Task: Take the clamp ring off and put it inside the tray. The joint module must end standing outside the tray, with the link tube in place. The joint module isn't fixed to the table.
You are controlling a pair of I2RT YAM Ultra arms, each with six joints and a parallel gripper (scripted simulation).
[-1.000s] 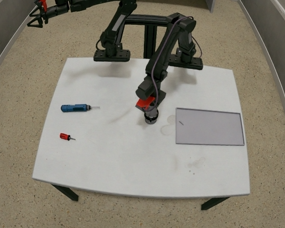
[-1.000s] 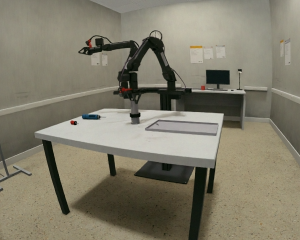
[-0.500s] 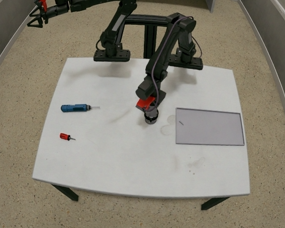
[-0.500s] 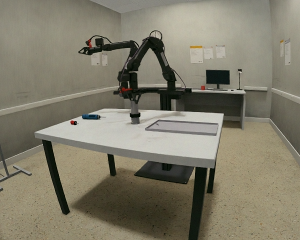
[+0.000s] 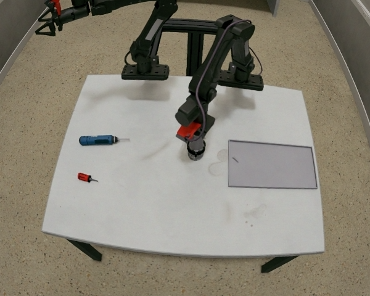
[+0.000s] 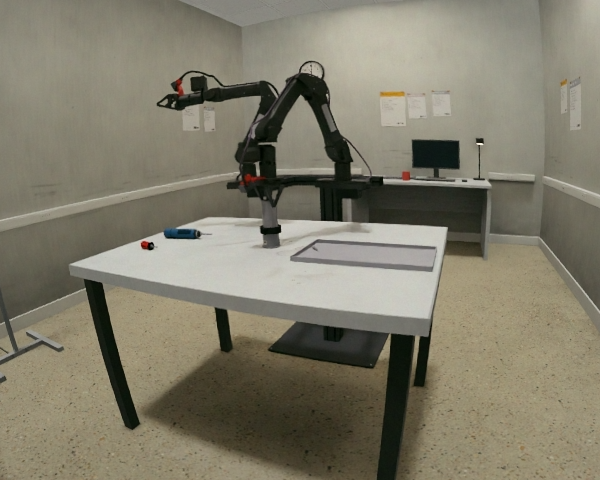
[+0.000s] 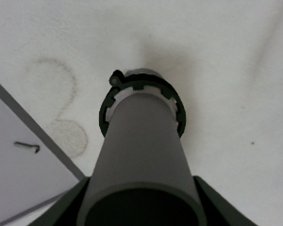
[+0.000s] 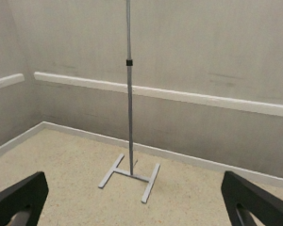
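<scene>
Now: the black clamp ring 8 cm below my left hand. Also, from my left hand: grey joint module: 1 cm ahead, 12 cm below; small grey pin: 1 cm ahead, 16 cm to the left, 14 cm below; grey link tube: 1 cm to the left, 4 cm below.
</scene>
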